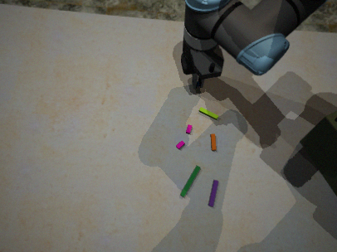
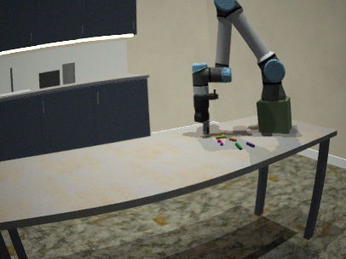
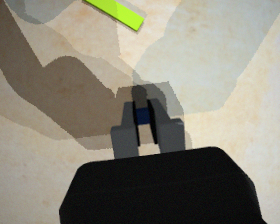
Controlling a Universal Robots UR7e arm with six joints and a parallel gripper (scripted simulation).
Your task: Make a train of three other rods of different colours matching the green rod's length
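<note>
The lime rod lies 8 cm to the left of my hand, 3 cm below it and 3 cm behind it. The rest, counted from my hand: blue rod: 1 cm below; then orange rod: 15 cm to the left, 4 cm behind, 3 cm below; then green rod: 25 cm to the left, 3 cm below, 2 cm ahead.
</note>
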